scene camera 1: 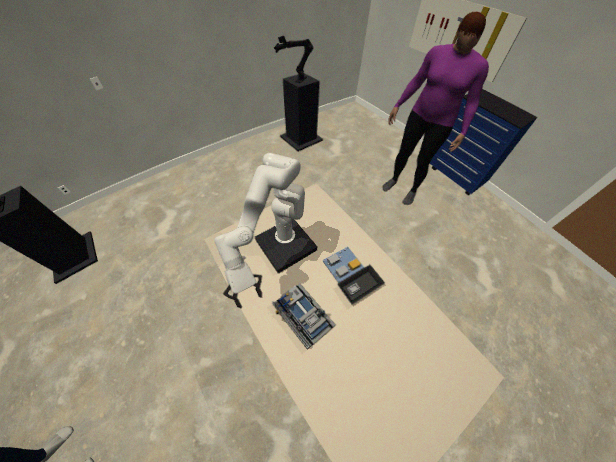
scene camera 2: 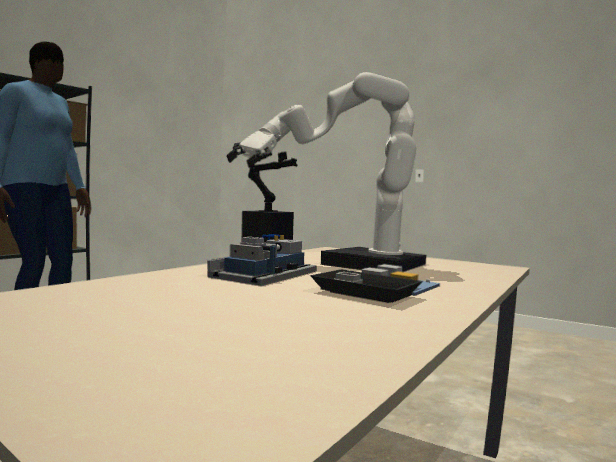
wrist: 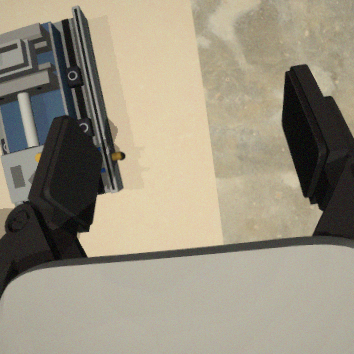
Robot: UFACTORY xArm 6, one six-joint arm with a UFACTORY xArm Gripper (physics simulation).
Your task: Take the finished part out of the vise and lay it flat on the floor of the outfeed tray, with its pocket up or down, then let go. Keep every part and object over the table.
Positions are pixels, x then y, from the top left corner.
Labels:
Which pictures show my gripper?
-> Scene camera 1, scene camera 2 and the wrist view: all of them.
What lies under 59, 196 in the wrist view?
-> My gripper.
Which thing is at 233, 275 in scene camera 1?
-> My gripper.

